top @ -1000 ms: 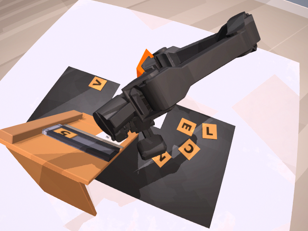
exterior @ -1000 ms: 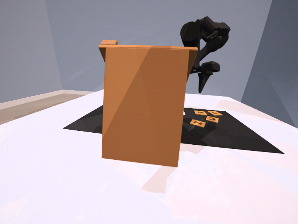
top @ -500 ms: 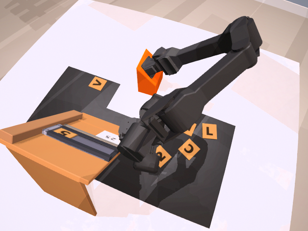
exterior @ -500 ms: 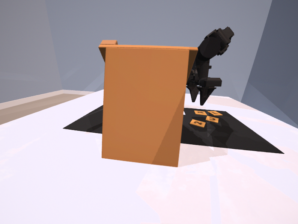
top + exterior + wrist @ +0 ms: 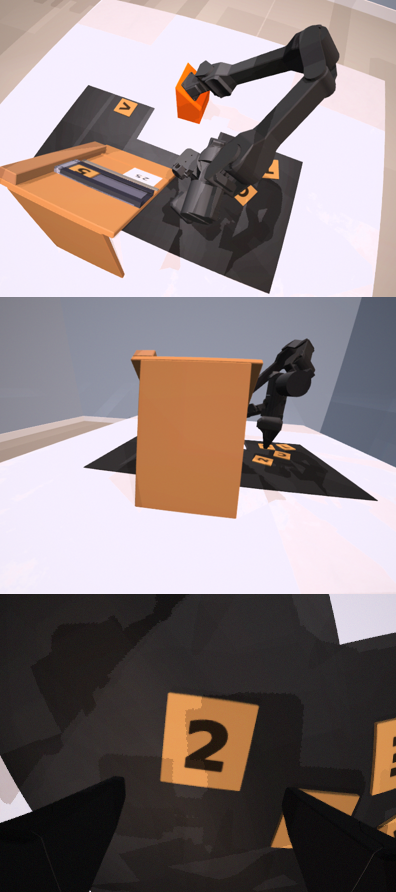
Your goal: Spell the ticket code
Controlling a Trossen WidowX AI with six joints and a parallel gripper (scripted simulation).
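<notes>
The tile marked 2 lies 6 cm below my gripper tip. Round my gripper tip: tile marked 5 (10 cm ahead, 25 cm to the right, 12 cm above); then black mat (6 cm behind, 16 cm to the right, 6 cm below); then white ticket (4 cm ahead, 16 cm to the right, 4 cm above).
</notes>
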